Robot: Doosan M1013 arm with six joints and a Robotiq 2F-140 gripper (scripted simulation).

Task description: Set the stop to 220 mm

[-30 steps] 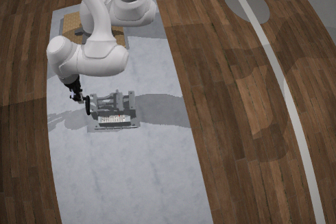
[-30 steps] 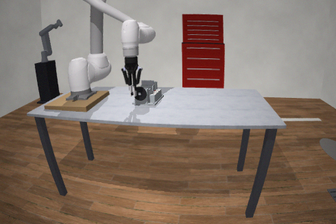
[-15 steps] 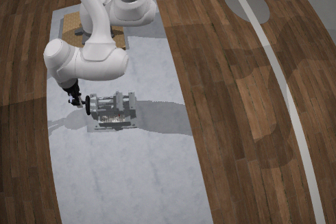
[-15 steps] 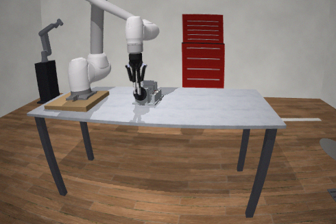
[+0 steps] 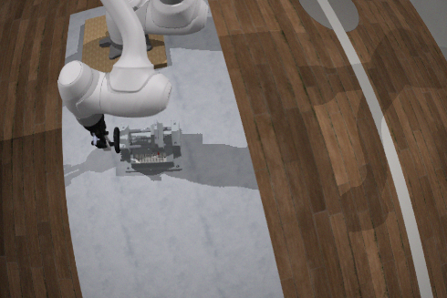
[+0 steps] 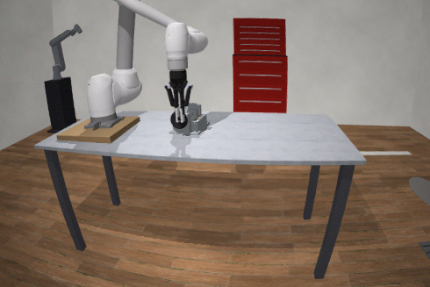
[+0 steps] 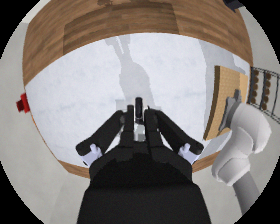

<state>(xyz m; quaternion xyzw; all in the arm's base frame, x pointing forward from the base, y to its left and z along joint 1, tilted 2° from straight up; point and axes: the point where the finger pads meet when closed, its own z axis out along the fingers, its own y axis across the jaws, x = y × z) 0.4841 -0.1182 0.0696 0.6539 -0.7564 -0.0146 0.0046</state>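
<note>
Now: the black handwheel 2 cm to the left of my hand and 2 cm below it. Round my hand: grey stop fixture (2 cm ahead, 17 cm to the left, 2 cm below).
</note>
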